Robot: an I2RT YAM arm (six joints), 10 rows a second.
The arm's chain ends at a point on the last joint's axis. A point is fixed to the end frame.
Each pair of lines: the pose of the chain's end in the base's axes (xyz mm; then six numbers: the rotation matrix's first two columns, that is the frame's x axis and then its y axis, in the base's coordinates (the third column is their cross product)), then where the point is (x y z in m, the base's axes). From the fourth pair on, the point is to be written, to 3 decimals.
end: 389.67, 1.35, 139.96, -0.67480, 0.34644, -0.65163, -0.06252, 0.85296, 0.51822
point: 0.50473 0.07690 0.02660
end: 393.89, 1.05, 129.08, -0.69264, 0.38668, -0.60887, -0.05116, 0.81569, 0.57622
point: 0.50572 0.08460 0.01813
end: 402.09, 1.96, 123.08, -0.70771, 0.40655, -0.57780, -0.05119, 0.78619, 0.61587
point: 0.51097 0.09222 0.01447
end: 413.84, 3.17, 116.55, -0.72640, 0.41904, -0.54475, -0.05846, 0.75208, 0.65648
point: 0.519 0.101 0.011
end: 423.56, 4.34, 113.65, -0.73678, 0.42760, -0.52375, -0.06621, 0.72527, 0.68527
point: 0.526 0.108 0.011
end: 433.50, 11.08, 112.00, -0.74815, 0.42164, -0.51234, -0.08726, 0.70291, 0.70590
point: 0.533 0.121 0.013
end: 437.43, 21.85, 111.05, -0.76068, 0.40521, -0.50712, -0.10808, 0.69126, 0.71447
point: 0.534 0.136 0.013
